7 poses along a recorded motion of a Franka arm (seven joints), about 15 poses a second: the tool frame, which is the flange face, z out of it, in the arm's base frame.
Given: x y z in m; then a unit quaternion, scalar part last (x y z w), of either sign.
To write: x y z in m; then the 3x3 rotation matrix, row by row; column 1 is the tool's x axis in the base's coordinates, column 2 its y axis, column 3 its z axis. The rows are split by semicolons. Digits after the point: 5 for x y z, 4 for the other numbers.
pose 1, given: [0.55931 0.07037 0.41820 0.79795 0.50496 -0.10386 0.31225]
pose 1, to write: 0.55931 0.07037 0.41820; 0.4685 0.8707 0.1496; 0.7410 -0.2950 -0.6032; -0.4811 0.3934 -0.7834
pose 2, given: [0.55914 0.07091 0.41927 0.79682 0.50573 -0.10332 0.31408]
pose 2, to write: 0.55914 0.07091 0.41927; 0.4671 0.8708 0.1530; 0.7410 -0.2912 -0.6050; -0.4823 0.3960 -0.7814
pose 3, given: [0.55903 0.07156 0.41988 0.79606 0.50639 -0.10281 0.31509]
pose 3, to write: 0.55903 0.07156 0.41988; 0.4660 0.8710 0.1554; 0.7414 -0.2886 -0.6058; -0.4828 0.3975 -0.7803
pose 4, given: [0.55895 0.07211 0.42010 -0.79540 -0.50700 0.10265 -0.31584]
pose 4, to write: 0.55895 0.07211 0.42010; 0.4648 0.8714 0.1570; 0.7417 -0.2864 -0.6065; -0.4836 0.3984 -0.7794
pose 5, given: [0.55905 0.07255 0.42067 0.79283 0.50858 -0.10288 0.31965]
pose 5, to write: 0.55905 0.07255 0.42067; 0.4615 0.8722 0.1620; 0.7407 -0.2783 -0.6115; -0.4883 0.4022 -0.7745
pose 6, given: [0.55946 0.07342 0.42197 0.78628 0.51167 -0.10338 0.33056]
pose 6, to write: 0.55946 0.07342 0.42197; 0.4550 0.8730 0.1757; 0.7363 -0.2578 -0.6256; -0.5008 0.4140 -0.7601
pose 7, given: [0.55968 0.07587 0.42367 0.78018 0.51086 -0.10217 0.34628]
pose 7, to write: 0.55968 0.07587 0.42367; 0.4572 0.8679 0.1944; 0.7264 -0.2382 -0.6447; -0.5132 0.4359 -0.7393
